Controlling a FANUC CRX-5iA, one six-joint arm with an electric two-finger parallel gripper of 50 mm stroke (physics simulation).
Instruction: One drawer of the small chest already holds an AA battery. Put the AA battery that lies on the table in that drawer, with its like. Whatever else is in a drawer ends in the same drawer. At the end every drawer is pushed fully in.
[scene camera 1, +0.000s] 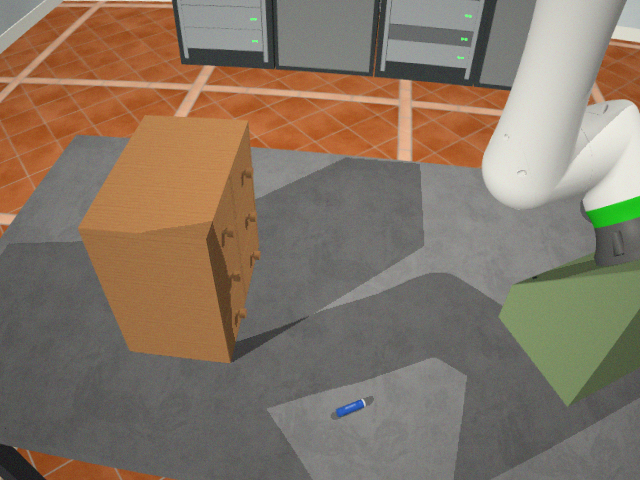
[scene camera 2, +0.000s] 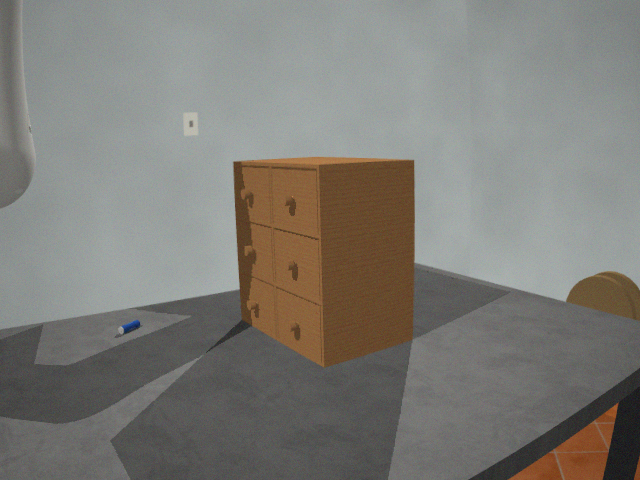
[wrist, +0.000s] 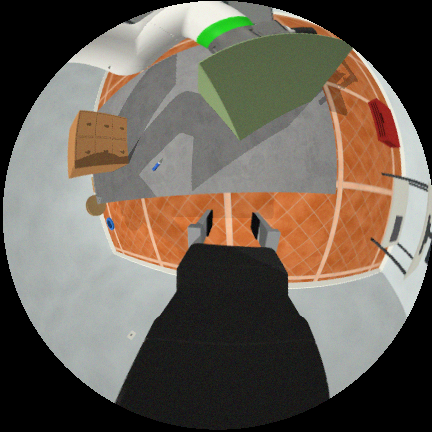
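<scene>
A wooden chest (scene camera 1: 170, 175) (scene camera 2: 367, 248) (wrist: 102, 132) stands upright on the table. Its front has two columns of three drawers with knobs, all flush with the front; what lies inside them is hidden. A blue AA battery (scene camera 1: 350, 408) (scene camera 2: 129, 327) (wrist: 156, 165) with a white end lies flat on the table, in front of the chest and apart from it. My gripper (wrist: 231, 218) is open and empty; in the wrist view it shows over the floor beyond the table's edge, well away from the battery and the chest. It does not show in the two scene camera views.
The grey table (scene camera 1: 330, 206) (scene camera 2: 516, 351) (wrist: 305, 165) bears the chest and battery. A large green angular block (scene camera 1: 573, 330) (wrist: 270, 75) is beside the arm's base part, right of the battery in scene camera 1. A round brown stool (scene camera 2: 602, 294) (wrist: 94, 205) stands beyond the table's edge.
</scene>
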